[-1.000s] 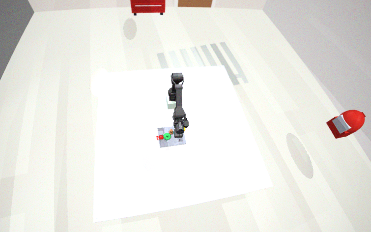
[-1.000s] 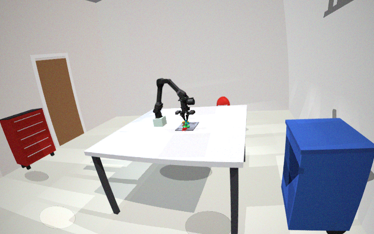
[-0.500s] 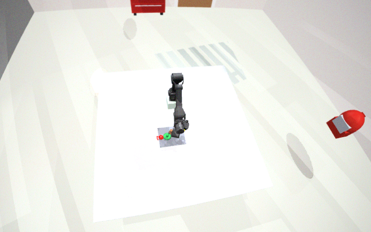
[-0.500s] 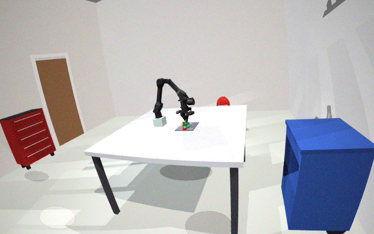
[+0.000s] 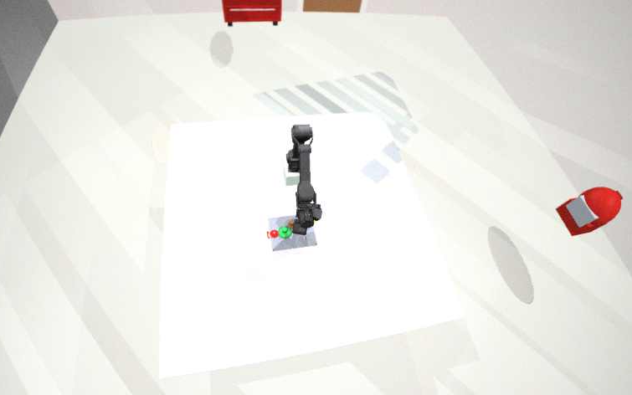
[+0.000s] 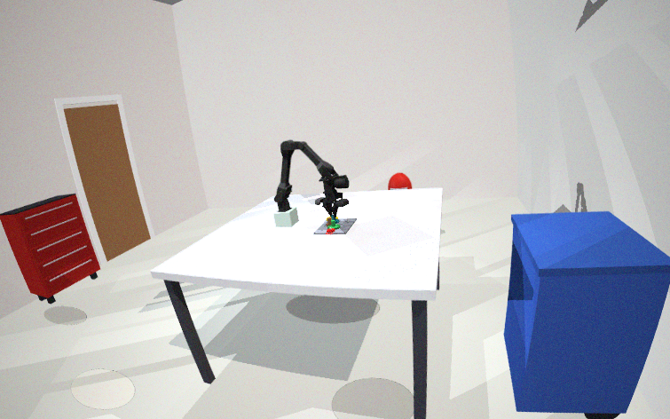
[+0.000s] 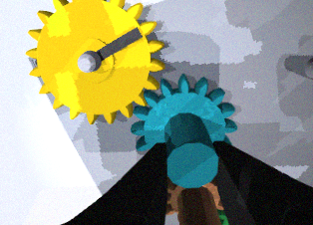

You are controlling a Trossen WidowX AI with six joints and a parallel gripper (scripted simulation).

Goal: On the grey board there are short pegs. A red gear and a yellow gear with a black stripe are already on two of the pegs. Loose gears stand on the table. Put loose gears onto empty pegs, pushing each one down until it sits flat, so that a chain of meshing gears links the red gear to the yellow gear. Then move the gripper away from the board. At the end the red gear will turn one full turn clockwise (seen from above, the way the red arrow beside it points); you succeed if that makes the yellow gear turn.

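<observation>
The cyan gear lies 1 cm below my gripper tip. The rest, counted from my gripper tip: brown gear (4 cm to the right, 1 cm below); yellow gear (4 cm to the left, 4 cm behind, 2 cm below); green gear (7 cm to the right, 4 cm ahead, 1 cm below).
</observation>
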